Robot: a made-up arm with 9 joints. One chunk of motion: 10 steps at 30 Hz.
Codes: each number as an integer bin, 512 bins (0 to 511) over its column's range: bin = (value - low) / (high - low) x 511, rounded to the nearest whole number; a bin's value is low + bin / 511 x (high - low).
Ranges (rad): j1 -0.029..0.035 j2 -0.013..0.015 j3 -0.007..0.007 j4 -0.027..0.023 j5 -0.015..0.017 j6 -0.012..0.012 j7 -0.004..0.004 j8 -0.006..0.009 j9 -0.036..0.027
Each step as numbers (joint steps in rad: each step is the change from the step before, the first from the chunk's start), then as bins.
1 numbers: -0.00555 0.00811 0.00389 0.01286 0.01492 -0.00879 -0.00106 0.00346 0.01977
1 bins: 187 385 397 407 478 68 188 322 452
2 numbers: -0.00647 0.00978 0.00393 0.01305 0.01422 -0.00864 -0.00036 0.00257 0.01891
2 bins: 180 416 399 409 467 72 233 292 445
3 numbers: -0.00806 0.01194 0.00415 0.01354 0.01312 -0.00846 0.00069 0.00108 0.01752
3 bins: 167 455 407 414 449 75 300 241 434
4 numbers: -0.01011 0.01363 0.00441 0.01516 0.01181 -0.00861 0.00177 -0.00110 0.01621
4 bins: 151 486 416 431 428 72 369 167 423
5 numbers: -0.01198 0.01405 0.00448 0.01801 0.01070 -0.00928 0.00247 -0.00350 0.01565
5 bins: 136 494 419 460 410 58 413 85 419
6 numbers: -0.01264 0.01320 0.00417 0.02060 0.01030 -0.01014 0.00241 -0.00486 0.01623
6 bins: 131 478 408 486 404 40 409 39 424
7 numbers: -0.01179 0.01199 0.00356 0.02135 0.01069 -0.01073 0.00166 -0.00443 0.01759
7 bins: 137 456 385 494 410 27 362 53 435
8 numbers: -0.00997 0.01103 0.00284 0.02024 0.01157 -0.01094 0.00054 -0.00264 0.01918
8 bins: 152 439 359 483 424 23 290 114 448
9 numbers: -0.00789 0.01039 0.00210 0.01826 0.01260 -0.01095 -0.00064 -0.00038 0.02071
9 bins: 169 427 332 463 441 22 215 191 460
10 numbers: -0.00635 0.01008 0.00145 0.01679 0.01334 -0.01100 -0.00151 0.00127 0.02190
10 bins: 181 421 308 448 453 21 159 248 470
